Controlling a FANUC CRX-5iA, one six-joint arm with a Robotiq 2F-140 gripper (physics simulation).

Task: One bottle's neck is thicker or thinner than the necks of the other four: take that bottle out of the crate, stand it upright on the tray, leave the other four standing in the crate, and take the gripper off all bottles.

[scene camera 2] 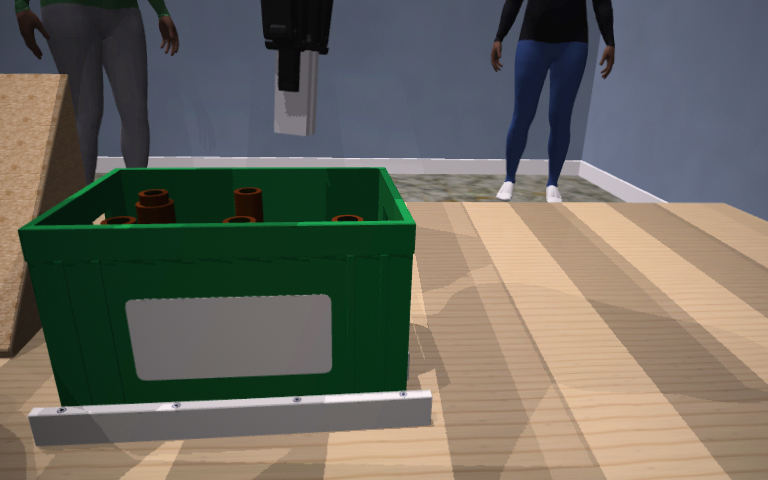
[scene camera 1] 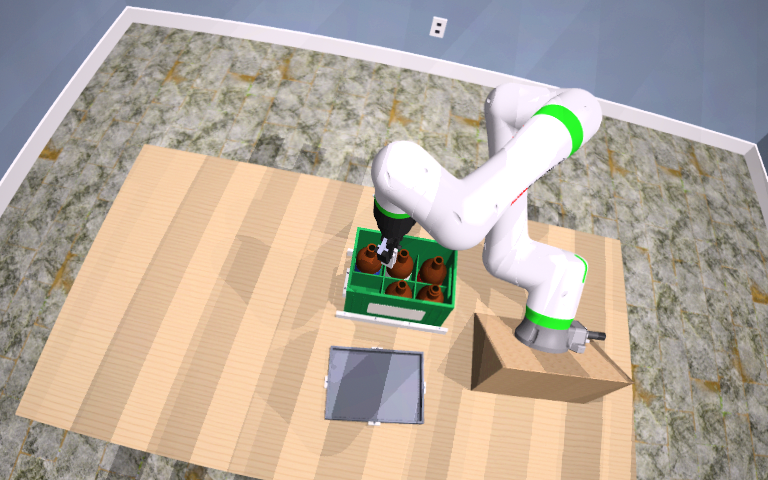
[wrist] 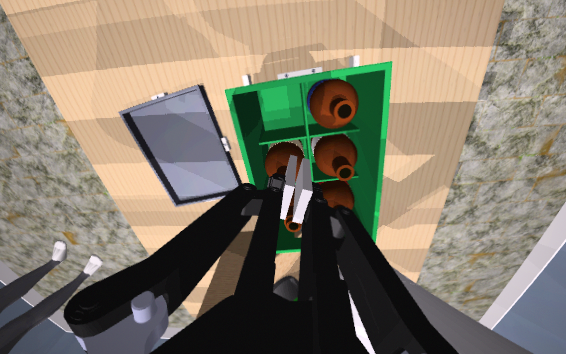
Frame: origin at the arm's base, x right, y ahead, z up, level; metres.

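Where they show: gripper, fingertip midpoint: [scene camera 2: 294,133] [scene camera 1: 388,262] [wrist: 296,169]; arm's base, origin of the base link: [scene camera 1: 541,340].
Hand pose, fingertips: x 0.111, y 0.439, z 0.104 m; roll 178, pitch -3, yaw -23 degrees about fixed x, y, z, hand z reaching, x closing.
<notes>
Each offset is from my fingertips to the top centre of the thing. "pt": to the spot under its first point.
A green crate @(dx +0.021, dy -0.047, dz -0.046 m) [scene camera 1: 354,305] [scene camera 2: 368,286] [wrist: 380,140] stands on the wooden table and holds several brown bottles, all upright. Three are in the back row @(pt dx +0.053, dy +0.044, dz -0.093 m) [scene camera 1: 369,258] [scene camera 1: 401,264] [scene camera 1: 433,270] and two in the front row @(pt dx -0.038, dy -0.041, dz -0.064 m) [scene camera 1: 399,289] [scene camera 1: 431,293]. In the wrist view two bottles @(dx +0.067, dy +0.042, dz -0.059 m) [wrist: 334,102] @(dx +0.066, dy -0.044, dz -0.059 m) [wrist: 336,156] show whole; the others are partly hidden behind the fingers. My gripper [scene camera 1: 386,252] [scene camera 2: 294,126] [wrist: 296,169] hangs well above the crate's rim, over the back row. Its fingers are shut together with nothing between them. The grey tray @(dx -0.255, dy -0.021, dz -0.196 m) [scene camera 1: 374,350] [wrist: 183,140] lies empty in front of the crate.
One crate cell @(pt dx -0.033, dy +0.053, dz -0.213 m) [wrist: 274,102] holds no bottle. The arm's base stands on a brown box [scene camera 1: 539,376] to the right of the tray. A person [scene camera 2: 549,95] stands on the floor beyond the table, and another is at the left edge.
</notes>
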